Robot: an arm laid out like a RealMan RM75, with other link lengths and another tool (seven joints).
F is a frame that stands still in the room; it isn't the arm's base.
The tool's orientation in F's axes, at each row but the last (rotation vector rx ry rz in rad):
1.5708 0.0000 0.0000
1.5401 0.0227 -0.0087
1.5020 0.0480 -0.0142
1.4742 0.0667 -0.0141
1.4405 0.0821 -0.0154
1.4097 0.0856 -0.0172
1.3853 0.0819 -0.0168
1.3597 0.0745 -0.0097
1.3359 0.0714 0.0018
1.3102 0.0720 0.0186
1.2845 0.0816 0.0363
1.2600 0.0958 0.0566
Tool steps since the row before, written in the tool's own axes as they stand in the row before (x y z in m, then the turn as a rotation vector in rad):
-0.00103 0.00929 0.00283 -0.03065 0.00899 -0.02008
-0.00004 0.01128 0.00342 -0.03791 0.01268 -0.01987
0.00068 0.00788 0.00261 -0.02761 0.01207 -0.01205
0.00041 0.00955 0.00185 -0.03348 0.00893 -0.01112
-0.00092 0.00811 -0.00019 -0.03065 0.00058 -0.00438
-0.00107 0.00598 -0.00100 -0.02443 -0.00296 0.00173
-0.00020 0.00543 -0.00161 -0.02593 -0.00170 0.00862
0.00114 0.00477 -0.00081 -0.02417 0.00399 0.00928
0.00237 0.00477 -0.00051 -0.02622 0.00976 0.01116
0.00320 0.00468 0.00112 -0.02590 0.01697 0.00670
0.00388 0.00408 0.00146 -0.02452 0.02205 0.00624
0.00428 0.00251 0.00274 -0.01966 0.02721 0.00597
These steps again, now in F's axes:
-0.00103 -0.00283 0.00929 -0.03065 0.02008 0.00899
0.00022 -0.00307 0.01138 -0.03783 0.01992 0.01283
0.00105 -0.00205 0.00801 -0.02739 0.01229 0.01234
0.00096 -0.00090 0.00965 -0.03337 0.01088 0.00962
-0.00044 0.00121 0.00806 -0.03073 0.00322 0.00203
-0.00074 0.00191 0.00581 -0.02445 -0.00313 -0.00093
0.00005 0.00258 0.00505 -0.02554 -0.00972 0.00166
0.00134 0.00183 0.00442 -0.02347 -0.00911 0.00725
0.00253 0.00171 0.00440 -0.02518 -0.00968 0.01339
0.00339 0.00030 0.00467 -0.02495 -0.00350 0.01920
0.00406 0.00004 0.00416 -0.02352 -0.00152 0.02389
0.00457 -0.00142 0.00304 -0.01866 0.00077 0.02852

